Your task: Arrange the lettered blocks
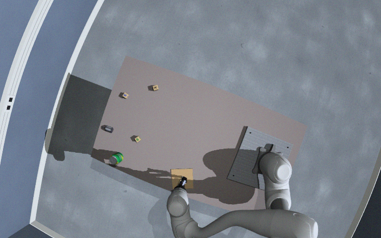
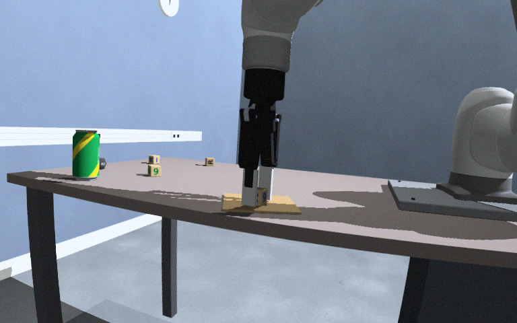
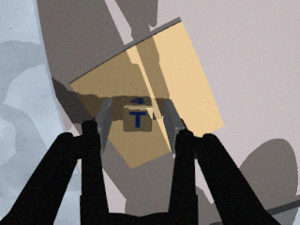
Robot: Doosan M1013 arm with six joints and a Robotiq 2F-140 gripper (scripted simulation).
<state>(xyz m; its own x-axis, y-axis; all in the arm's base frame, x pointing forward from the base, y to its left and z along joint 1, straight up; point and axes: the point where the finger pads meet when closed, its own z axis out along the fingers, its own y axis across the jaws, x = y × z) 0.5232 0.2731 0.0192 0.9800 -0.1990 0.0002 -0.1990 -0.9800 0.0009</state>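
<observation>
Now: hand 2 cm above the wooden block. The rest, counted from my hand: yellow can: 45 cm ahead, 3 cm to the right, 3 cm above; then tan mat: 2 cm to the right, 4 cm below; then small dark object: 58 cm ahead, 20 cm to the right, 2 cm below.
</observation>
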